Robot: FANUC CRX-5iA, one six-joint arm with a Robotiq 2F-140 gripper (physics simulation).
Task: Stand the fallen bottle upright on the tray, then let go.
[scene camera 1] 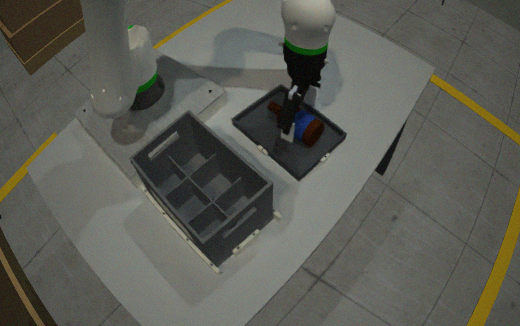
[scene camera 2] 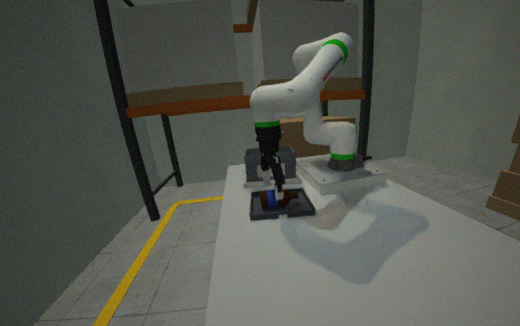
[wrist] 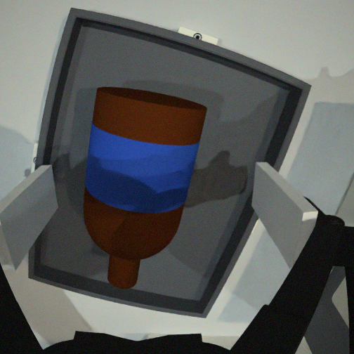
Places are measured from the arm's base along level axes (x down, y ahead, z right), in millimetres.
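Pixels of known places: gripper, fingertip midpoint: (scene camera 1: 298, 120) (scene camera 2: 272, 191); arm's base, link origin: (scene camera 1: 142, 92) (scene camera 2: 341, 166).
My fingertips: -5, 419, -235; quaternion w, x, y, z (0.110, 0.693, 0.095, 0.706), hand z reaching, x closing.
Note:
For each thing: its top centre in the pictures, then the offset to it from my fingertips, as dx, dy, dz. Level surfaces: height alone.
- brown bottle with a blue label, top centre: (scene camera 1: 293, 110) (scene camera 2: 279, 189) -10, -27, -8
- dark grey tray, top centre: (scene camera 1: 289, 125) (scene camera 2: 279, 199) +44, -28, +3
- grey crate with dividers, top centre: (scene camera 1: 193, 169) (scene camera 2: 268, 150) -106, -12, +309
- white table, surface height: dx +69
A brown bottle with a blue label (scene camera 1: 306, 125) (scene camera 2: 271, 198) (wrist: 142, 170) lies on its side on the dark grey tray (scene camera 1: 261, 126) (scene camera 2: 301, 212) (wrist: 150, 55). In the wrist view its base is toward the top and its neck points down, close to the tray's lower rim. My gripper (scene camera 1: 300, 115) (scene camera 2: 273, 185) (wrist: 152, 185) is wide open and empty. It points down above the tray, and its fingers show on either side of the bottle. In the wrist view the bottle is closer to the left finger. How high the fingertips are above the bottle is hard to tell.
A grey crate with dividers (scene camera 1: 256, 202) (scene camera 2: 251, 165) stands beside the tray on the white table (scene camera 1: 100, 250) (scene camera 2: 280, 280). The arm's base plate (scene camera 1: 197, 102) (scene camera 2: 345, 184) is on the same table. A tall shelf rack (scene camera 2: 119, 95) stands behind.

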